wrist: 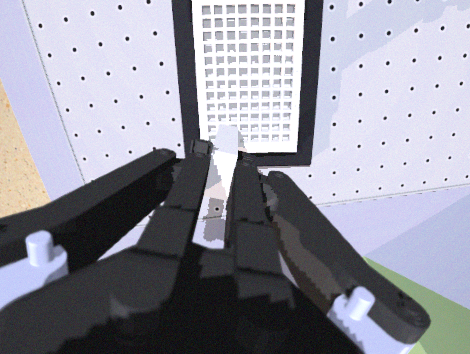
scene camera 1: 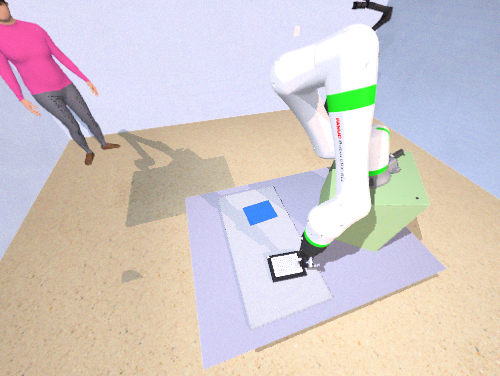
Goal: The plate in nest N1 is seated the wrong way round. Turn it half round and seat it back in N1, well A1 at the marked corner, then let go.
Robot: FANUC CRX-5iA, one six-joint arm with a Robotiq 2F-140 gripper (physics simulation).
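Observation:
The white well plate lies in the black frame of nest N1. In the wrist view the plate's long sides run parallel to the frame's sides, and the far end of both is cut off by the top of the view. The A1 mark does not show in the wrist view and cannot be made out in the scene view. My gripper is shut and empty, its fingertips close together over the near end of the plate and frame. The fingers hide part of that near end.
The nest stands on a pale perforated board on a lilac table top. A blue rectangle lies farther back on the board. The green robot base is at the right. A person in pink stands at the back left.

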